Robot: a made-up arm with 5 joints. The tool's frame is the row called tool. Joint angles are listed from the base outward. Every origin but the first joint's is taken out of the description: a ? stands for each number. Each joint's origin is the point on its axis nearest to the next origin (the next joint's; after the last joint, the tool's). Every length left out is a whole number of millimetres.
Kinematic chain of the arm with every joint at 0, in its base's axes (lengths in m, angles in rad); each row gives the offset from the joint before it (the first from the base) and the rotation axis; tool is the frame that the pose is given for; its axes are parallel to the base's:
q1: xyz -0.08 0 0.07 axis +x
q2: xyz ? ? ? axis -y
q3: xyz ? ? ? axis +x
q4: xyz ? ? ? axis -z
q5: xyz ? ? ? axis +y
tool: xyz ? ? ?
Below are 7 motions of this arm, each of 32 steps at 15 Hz.
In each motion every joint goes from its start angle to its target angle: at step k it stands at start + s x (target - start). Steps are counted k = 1, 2, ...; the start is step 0. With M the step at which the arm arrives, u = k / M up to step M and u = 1 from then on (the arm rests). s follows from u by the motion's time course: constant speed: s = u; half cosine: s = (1 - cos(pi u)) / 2; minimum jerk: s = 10 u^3 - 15 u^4 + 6 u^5.
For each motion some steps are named. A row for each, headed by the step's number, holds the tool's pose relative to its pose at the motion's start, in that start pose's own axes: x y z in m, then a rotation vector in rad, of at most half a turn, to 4 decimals.
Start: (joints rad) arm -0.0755 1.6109 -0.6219 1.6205 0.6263
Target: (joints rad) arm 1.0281 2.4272 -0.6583 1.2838 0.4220
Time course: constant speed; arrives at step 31
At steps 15, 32:
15: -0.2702 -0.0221 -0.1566 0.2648 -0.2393 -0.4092
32: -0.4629 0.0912 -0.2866 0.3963 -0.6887 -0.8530

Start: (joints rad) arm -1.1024 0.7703 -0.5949 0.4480 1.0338
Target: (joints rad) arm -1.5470 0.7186 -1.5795 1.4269 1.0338
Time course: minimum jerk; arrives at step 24
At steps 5, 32:
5: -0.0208 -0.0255 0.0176 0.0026 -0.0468 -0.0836
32: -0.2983 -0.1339 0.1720 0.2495 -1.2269 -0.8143

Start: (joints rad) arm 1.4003 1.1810 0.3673 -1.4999 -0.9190
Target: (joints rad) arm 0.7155 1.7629 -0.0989 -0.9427 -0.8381
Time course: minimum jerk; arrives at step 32
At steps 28, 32:
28: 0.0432 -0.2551 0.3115 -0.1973 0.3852 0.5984
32: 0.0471 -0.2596 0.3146 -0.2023 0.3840 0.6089

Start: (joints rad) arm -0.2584 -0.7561 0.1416 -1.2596 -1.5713
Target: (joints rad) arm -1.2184 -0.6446 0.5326 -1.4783 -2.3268
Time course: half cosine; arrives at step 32
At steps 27, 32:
27: 0.0678 -0.0658 0.0841 -0.1764 -0.4326 0.4252
32: 0.0742 -0.0695 0.0903 -0.1709 -0.4535 0.4561

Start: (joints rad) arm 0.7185 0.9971 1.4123 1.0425 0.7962
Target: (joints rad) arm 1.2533 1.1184 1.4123 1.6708 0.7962
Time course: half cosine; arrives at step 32
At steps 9, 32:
9: 0.0187 0.0338 -0.0594 0.1454 0.0078 -0.0029
32: 0.0613 0.2779 -0.2726 0.7783 0.1570 -0.0184

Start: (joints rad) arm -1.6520 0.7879 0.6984 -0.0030 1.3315
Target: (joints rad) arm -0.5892 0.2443 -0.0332 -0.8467 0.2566
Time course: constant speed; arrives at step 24
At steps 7, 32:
7: 0.0114 0.0763 -0.0120 0.0179 -0.2988 0.0201
32: 0.0479 0.2679 0.0254 0.0901 -0.9052 0.3814

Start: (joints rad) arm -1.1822 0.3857 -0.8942 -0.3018 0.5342
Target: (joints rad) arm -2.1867 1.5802 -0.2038 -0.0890 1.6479
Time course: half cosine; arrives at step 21
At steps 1, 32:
1: -0.0004 0.0002 -0.0004 0.0000 0.0010 -0.0059
32: 0.2374 -0.1302 0.1963 -0.1224 -0.2264 -0.2265

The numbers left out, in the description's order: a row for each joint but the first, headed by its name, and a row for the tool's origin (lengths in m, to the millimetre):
q2: 0 0.03 -0.11
q3: -0.23 0 0.11
q4: 0 -0.1 -0.33
q5: 0.07 -0.27 0
tool: -0.04 0 -0.02

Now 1 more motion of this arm.
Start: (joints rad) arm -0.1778 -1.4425 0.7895 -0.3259 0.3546
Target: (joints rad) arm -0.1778 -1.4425 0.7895 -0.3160 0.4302
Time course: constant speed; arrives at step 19
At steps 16, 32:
16: -0.0033 -0.0002 0.0018 0.0031 0.0637 -0.0077
32: -0.0039 -0.0002 0.0021 0.0038 0.0756 -0.0091

